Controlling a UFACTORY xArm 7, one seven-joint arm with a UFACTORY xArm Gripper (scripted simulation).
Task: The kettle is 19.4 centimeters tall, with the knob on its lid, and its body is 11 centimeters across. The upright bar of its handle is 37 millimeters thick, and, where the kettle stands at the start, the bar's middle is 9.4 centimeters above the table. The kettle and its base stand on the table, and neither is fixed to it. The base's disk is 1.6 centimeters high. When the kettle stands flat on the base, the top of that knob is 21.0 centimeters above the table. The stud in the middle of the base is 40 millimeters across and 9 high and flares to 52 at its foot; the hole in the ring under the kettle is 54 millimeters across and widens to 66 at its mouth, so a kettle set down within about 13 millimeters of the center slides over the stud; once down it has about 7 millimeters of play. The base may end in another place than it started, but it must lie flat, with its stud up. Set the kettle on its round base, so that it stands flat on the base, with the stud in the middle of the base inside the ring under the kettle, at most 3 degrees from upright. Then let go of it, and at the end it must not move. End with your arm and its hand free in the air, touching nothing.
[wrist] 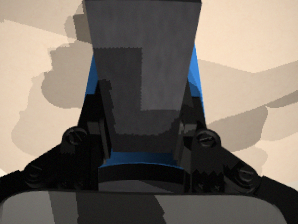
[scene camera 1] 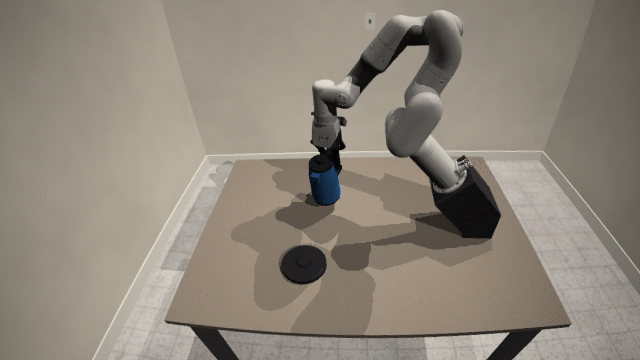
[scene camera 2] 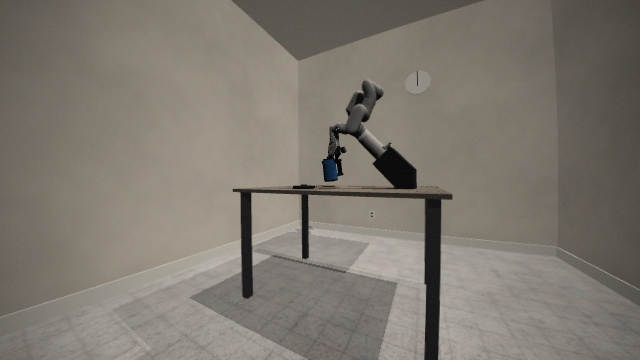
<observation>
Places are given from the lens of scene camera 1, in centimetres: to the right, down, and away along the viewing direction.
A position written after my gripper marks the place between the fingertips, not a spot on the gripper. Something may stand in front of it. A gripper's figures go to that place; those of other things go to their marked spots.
my gripper (scene camera 1: 328, 160): 3, -7, 115
blue kettle (scene camera 1: 323, 173): 1, -2, 106
black round base (scene camera 1: 304, 264): -5, 27, 98
</observation>
